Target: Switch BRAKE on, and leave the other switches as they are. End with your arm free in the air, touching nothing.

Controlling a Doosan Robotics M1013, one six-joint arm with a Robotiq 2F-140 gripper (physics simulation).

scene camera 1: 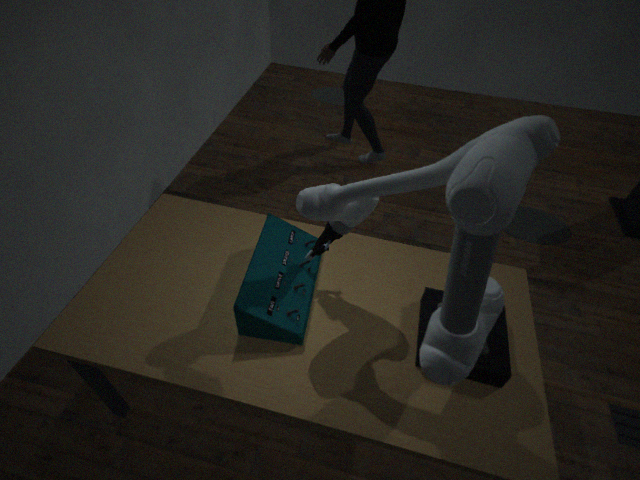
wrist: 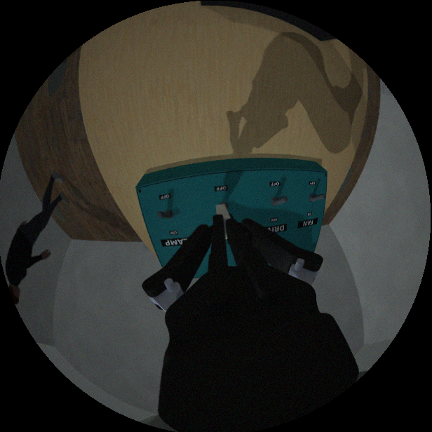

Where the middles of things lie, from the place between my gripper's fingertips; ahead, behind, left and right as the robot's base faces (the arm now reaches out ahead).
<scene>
The teal switch panel (wrist: pixel 189 193) is 9 cm ahead of my hand, 8 cm to the left of it and 5 cm below it.
</scene>
